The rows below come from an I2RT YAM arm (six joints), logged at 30 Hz.
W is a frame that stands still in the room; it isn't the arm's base.
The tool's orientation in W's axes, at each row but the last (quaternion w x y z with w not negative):
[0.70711, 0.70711, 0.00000, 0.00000]
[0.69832, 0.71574, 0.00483, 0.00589]
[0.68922, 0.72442, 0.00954, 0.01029]
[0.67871, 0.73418, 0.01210, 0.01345]
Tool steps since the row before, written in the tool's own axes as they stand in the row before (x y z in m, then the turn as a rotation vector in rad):
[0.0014, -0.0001, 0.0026, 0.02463, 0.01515, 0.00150]
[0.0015, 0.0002, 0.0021, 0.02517, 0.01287, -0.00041]
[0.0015, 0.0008, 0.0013, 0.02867, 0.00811, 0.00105]
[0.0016, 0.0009, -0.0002, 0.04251, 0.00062, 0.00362]
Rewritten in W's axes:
[0.0014, -0.0026, -0.0001, 0.02463, -0.00150, 0.01515]
[0.0015, -0.0021, 0.0002, 0.02514, 0.00047, 0.01292]
[0.0015, -0.0013, 0.0007, 0.02869, -0.00065, 0.00810]
[0.0016, 0.0002, 0.0009, 0.04261, -0.00212, 0.00048]

